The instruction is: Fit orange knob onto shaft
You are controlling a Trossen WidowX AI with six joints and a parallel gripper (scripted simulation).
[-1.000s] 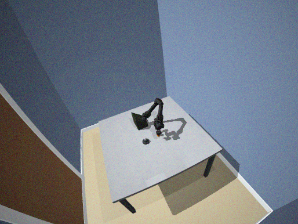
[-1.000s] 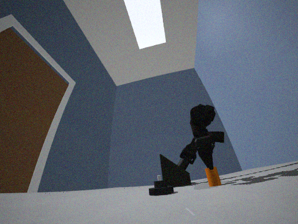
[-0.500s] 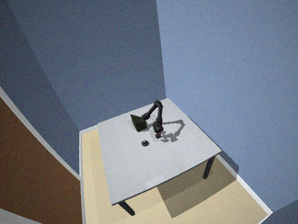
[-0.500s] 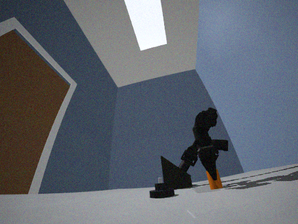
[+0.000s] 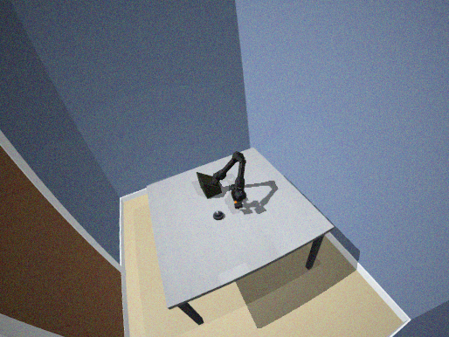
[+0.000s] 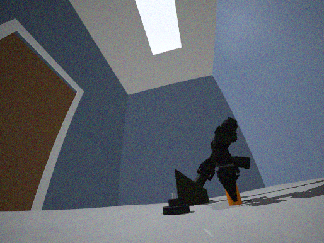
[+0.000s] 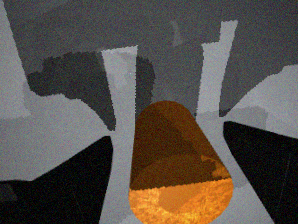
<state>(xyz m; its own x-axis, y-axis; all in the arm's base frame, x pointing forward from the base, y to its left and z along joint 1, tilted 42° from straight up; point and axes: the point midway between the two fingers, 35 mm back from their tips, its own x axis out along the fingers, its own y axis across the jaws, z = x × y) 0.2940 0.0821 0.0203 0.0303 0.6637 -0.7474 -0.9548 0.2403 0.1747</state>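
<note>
Now: gripper tip 190 mm to the left of the round pedestal and 20 mm below it. Round my gripper tip: orange knob (30 mm above).
</note>
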